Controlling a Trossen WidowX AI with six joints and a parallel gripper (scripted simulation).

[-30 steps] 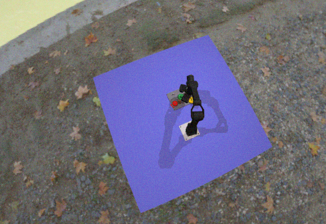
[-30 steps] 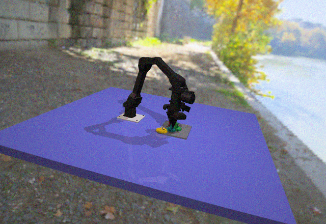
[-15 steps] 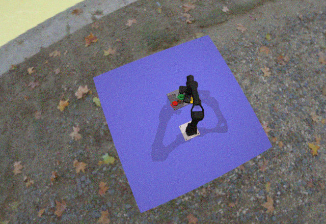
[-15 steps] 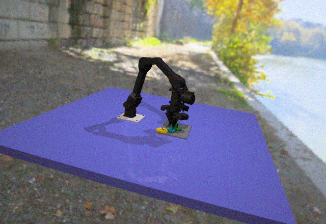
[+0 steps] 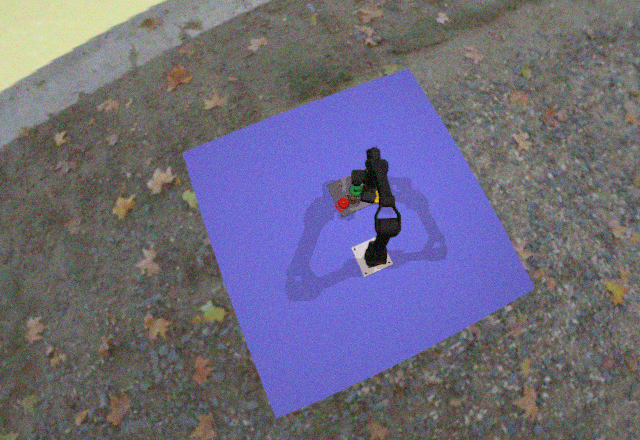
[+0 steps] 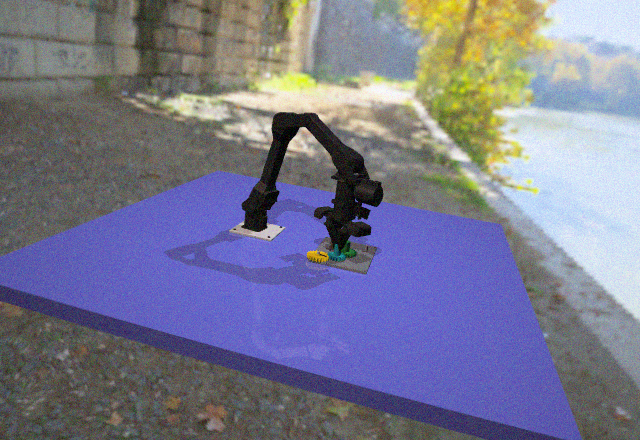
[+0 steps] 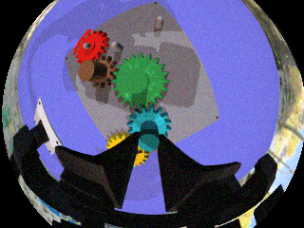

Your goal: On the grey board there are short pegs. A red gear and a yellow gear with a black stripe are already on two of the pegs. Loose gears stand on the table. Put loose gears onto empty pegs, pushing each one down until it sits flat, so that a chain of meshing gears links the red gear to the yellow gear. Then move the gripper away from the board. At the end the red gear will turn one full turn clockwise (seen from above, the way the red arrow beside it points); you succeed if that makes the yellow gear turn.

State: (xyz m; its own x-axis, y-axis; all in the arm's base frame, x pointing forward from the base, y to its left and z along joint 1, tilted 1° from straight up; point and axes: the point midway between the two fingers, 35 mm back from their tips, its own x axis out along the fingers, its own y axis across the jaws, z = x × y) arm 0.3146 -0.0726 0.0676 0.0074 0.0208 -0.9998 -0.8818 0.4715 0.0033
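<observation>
Now: gripper tip 1 cm above the teal gear. From my gripper tip the other things lie so: green gear: 1 cm ahead, 5 cm to the left, 2 cm below; yellow gear: 5 cm behind, 3 cm to the right, 2 cm below; brown gear: 3 cm behind, 8 cm to the left, 2 cm below.
</observation>
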